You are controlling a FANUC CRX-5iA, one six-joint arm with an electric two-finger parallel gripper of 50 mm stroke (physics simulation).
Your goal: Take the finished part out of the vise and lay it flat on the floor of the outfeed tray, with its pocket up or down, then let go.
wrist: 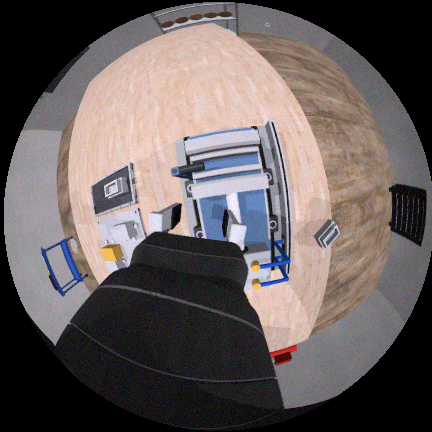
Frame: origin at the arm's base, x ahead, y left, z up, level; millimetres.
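Where they show: gripper, fingertip midpoint: (201, 214).
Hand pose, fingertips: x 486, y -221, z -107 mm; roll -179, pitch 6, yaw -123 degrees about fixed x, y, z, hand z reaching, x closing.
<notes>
Things, the pixels of their top centre, and the offset from my fingertips. "spot": a spot on its surface instead.
- light grey part, top centre: (110, 188) 196 mm left, 139 mm ahead, 76 mm down
- vise, top centre: (237, 213) 39 mm right, 19 mm back, 18 mm down
- dark handle, surface spot: (192, 168) spot: 10 mm right, 59 mm ahead, 21 mm down
- grey plate, top centre: (121, 244) 275 mm left, 8 mm ahead, 109 mm down
- pale block, top centre: (118, 232) 221 mm left, 37 mm ahead, 73 mm down
- yellow block, top centre: (107, 254) 313 mm left, 4 mm ahead, 73 mm down
- grey hollow box, top centre: (331, 236) 217 mm right, 166 mm back, 82 mm down
A light grey part (115, 187) with a rectangular pocket facing up lies flat on the dark floor of a tray (102, 201) at the left of the wrist view. The vise (230, 185) is at the centre, with pale cross bars over a blue bed. Blue shows between its two thin upper bars, and I make out no part there. My gripper (201, 214) is open and empty, its fingers wide apart. The left finger is over the table beside the vise, and the right finger is over the vise's lower blue bed. The gripper body hides the area below.
A dark handle (192, 168) sticks out left of the vise. A grey plate (105, 225) below the tray bears a pale block (123, 231) and a yellow block (112, 252). Blue bars with yellow ends (255, 266) stand at lower right. A grey hollow box (327, 234) is near the table's right edge.
</notes>
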